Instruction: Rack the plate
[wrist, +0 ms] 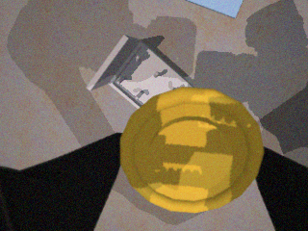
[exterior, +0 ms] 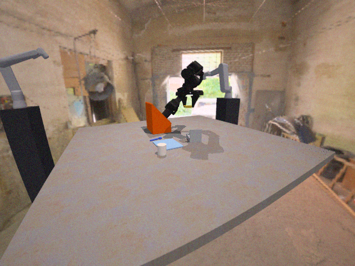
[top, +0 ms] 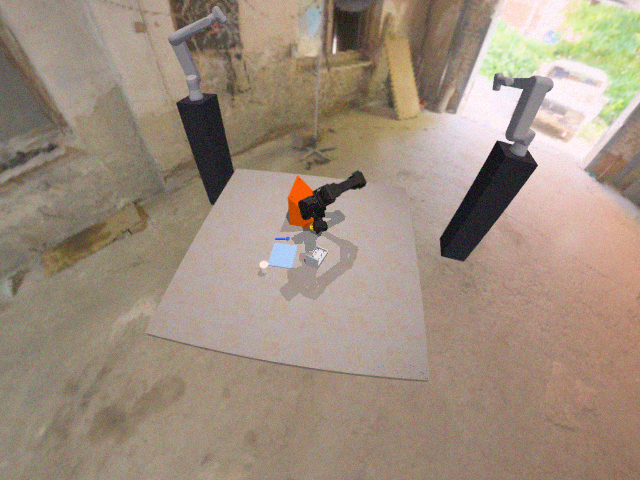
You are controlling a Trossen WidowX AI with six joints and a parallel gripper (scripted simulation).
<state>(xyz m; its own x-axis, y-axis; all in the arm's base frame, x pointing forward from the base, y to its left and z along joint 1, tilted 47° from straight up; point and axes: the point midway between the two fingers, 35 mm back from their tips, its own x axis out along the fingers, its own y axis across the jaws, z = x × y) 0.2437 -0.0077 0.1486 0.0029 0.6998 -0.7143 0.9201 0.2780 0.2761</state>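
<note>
Right now my gripper tip is 4 cm short of the grey dish rack, 2 cm to the right of it and 17 cm above it. Also, from my gripper tip: yellow plate: 1 cm above; blue spoon: 4 cm behind, 20 cm to the right, 19 cm below; light blue mat: 7 cm ahead, 16 cm to the right, 19 cm below.
</note>
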